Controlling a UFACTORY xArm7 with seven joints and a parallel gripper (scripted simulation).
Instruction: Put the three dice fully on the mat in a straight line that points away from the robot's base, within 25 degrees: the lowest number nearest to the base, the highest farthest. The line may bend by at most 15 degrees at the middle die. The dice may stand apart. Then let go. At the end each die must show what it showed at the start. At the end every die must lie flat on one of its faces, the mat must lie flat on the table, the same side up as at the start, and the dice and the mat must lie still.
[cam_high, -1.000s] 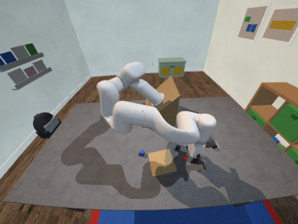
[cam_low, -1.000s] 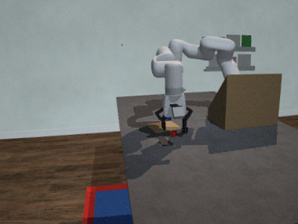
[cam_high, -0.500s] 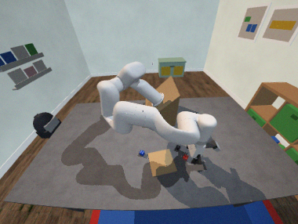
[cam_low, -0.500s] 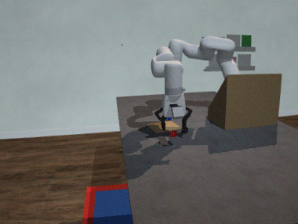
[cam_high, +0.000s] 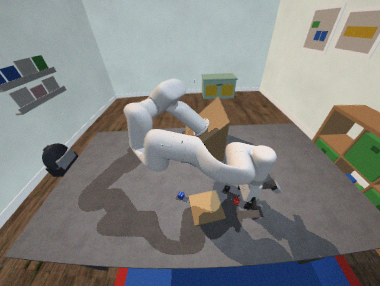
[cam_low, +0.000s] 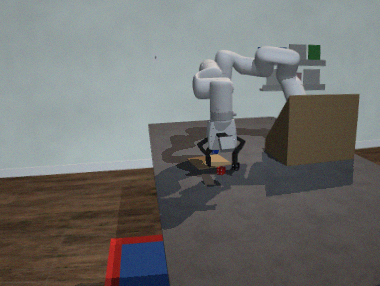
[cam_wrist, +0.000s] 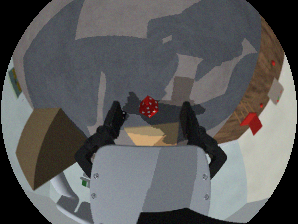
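The red die is 10 mm behind my hand, 30 mm to the right of it and 40 mm below it. Round my hand: tan mat 170 mm to the right, 50 mm below; black die 70 mm behind, 50 mm to the right, 40 mm below; blue die 60 mm behind, 280 mm to the right, 40 mm below.
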